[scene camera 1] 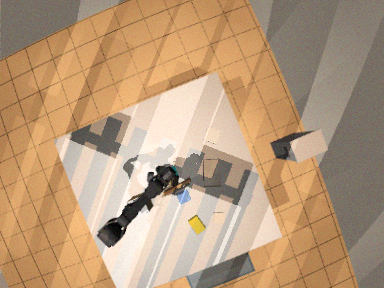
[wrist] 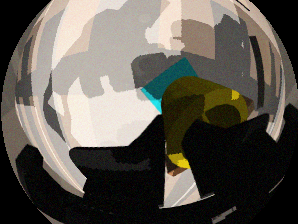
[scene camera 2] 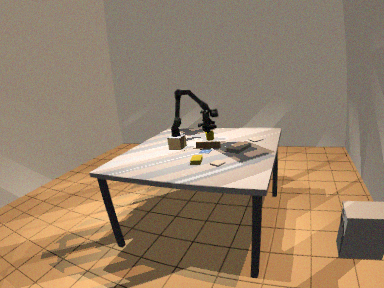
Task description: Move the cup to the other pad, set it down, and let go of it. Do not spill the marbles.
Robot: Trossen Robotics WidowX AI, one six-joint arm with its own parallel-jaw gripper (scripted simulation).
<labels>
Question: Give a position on a cup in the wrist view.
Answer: At 190,98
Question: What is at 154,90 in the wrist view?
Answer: A teal pad.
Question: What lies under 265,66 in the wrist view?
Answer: A grey slab.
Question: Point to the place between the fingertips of my gripper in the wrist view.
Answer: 167,117
</labels>
